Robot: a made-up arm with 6 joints.
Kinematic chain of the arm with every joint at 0, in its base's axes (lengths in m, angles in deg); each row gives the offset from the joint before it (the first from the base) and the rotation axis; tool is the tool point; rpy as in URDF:
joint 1: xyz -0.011 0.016 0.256 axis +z
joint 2: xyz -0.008 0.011 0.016 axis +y
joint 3: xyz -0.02 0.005 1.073 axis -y
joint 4: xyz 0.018 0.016 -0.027 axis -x
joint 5: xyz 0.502 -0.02 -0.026 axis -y
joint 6: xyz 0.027 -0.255 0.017 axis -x
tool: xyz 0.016 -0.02 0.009 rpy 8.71 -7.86 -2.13
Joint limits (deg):
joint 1: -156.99..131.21
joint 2: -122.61..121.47
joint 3: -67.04..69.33
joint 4: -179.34..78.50
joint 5: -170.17..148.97
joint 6: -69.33..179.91
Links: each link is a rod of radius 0.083 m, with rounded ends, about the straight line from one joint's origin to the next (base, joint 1, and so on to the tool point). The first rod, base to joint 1, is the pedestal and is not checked.
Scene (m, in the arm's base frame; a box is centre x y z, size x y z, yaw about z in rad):
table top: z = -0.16
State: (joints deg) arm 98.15 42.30 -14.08 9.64 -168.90 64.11
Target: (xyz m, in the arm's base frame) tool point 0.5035 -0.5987 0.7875
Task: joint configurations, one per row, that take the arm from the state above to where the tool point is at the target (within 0.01 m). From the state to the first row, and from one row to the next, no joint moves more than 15 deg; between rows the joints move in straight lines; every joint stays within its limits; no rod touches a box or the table.
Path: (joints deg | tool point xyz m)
1: 99.65 28.55 -15.25 9.56 -169.04 64.01 | 0.1030 0.8479 0.8503
2: 101.14 14.81 -16.42 9.49 -169.18 63.92 | 0.1136 0.6870 1.0178
3: 102.64 1.06 -17.59 9.41 -169.32 63.82 | 0.1397 0.4949 1.1397
4: 104.14 -12.69 -18.76 9.34 -169.46 63.73 | 0.1811 0.2843 1.2100
5: 105.64 -26.44 -19.93 9.26 -169.61 63.63 | 0.2358 0.0685 1.2255
6: 107.13 -40.18 -21.10 9.19 -169.75 63.53 | 0.3003 -0.1391 1.1863
7: 108.63 -53.93 -22.27 9.11 -169.89 63.44 | 0.3701 -0.3264 1.0957
8: 110.13 -67.68 -23.44 9.03 -170.03 63.34 | 0.4398 -0.4824 0.9598
9: 111.62 -81.42 -24.61 8.96 -170.17 63.24 | 0.5034 -0.5987 0.7876

